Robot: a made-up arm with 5 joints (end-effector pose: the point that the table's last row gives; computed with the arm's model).
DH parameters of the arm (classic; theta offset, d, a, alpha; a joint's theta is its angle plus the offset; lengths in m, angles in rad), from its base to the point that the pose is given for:
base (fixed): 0 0 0 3.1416
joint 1: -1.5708 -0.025 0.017 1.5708
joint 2: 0 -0.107 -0.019 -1.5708
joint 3: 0 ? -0.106 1.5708
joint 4: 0 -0.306 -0.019 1.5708
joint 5: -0.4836 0 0.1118 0
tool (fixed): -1.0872 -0.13 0 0
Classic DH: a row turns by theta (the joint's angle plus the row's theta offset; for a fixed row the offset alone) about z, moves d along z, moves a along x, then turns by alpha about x.
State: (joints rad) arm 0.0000 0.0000 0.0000 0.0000 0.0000
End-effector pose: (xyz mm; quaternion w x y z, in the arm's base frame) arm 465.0 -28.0 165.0 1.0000 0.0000 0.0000 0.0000
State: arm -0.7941 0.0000 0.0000 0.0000 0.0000
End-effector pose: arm 345.9 312.0 165.0 0.9222 0.0000 0.0000 0.3867
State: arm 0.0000 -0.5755 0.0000 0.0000 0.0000
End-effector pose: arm 465.0 -97.0 117.9 0.9589 0.2838 0.0000 0.0000
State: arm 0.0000 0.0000 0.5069 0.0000 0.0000
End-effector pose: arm 407.3 -198.5 165.0 0.9681 0.0000 0.0000 -0.2507
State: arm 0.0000 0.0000 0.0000 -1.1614 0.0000
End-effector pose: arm 465.0 43.1 316.6 0.8361 0.5486 0.0000 0.0000
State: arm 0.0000 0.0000 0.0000 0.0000 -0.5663
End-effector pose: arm 510.0 -71.4 165.0 0.9602 0.0000 0.0000 -0.2794
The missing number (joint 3, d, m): -0.27
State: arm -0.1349 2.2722 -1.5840 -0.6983 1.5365
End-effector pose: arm 92.2 55.5 -245.0 0.2875 0.0771 0.8628 0.4086
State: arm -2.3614 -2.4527 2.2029 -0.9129 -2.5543
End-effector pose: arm 9.0 -200.4 -186.4 0.1120 0.7406 0.1973 0.6325
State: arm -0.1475 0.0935 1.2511 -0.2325 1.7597
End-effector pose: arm 137.4 -177.8 192.2 0.9392 -0.0296 -0.1064 0.3251
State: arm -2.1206 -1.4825 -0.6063 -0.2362 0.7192
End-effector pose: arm -58.6 351.6 189.0 0.1460 -0.6649 -0.3329 -0.6525
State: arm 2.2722 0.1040 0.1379 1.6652 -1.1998
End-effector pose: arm -510.1 -208.2 368.8 0.1522 0.6387 -0.4360 0.6154
